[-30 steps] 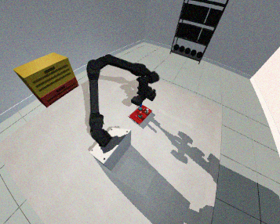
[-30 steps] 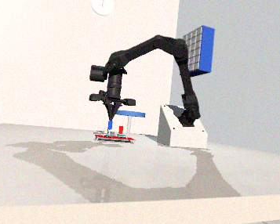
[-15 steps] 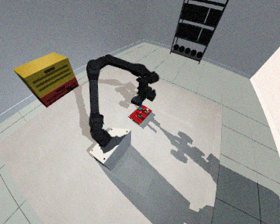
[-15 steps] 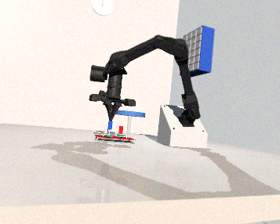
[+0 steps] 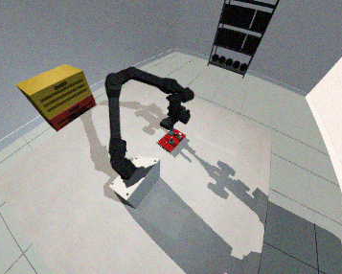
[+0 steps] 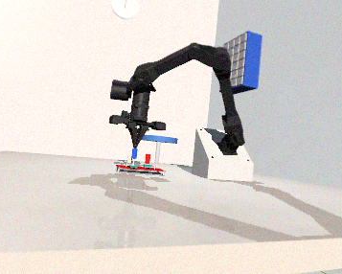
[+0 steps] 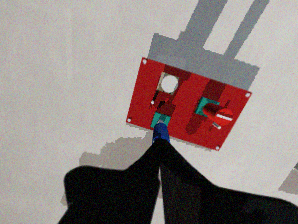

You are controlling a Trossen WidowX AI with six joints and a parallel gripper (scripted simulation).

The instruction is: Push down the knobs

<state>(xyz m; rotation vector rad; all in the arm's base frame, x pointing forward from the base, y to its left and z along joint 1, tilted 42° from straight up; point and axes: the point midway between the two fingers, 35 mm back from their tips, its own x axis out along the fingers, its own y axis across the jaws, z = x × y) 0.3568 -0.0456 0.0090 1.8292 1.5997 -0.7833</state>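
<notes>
Right now my gripper tip is 60 mm past the red knob, 30 mm to the left of it and 30 mm above it. Round my gripper tip: blue knob (10 mm below).
</notes>
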